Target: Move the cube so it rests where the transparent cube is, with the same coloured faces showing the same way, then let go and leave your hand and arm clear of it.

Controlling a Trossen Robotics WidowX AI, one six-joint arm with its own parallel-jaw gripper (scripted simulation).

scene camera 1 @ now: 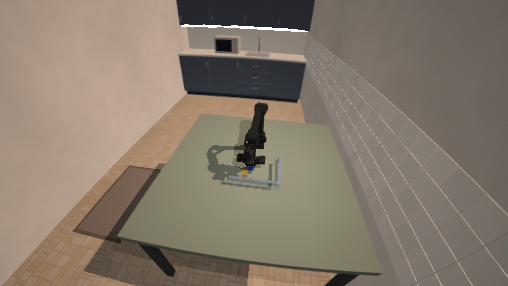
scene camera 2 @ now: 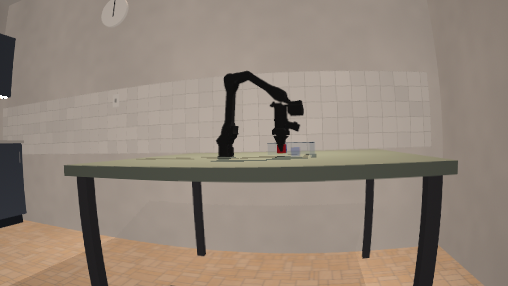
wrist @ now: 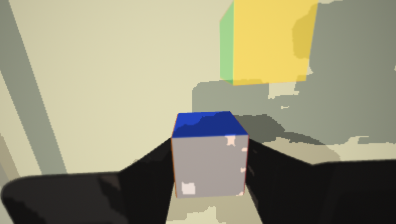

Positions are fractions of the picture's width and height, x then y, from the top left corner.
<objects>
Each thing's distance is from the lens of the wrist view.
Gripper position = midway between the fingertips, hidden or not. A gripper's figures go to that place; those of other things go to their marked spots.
gripper (wrist: 0.52, 0.63): 12 cm
cube (wrist: 0.53, 0.67): 8 cm
</objects>
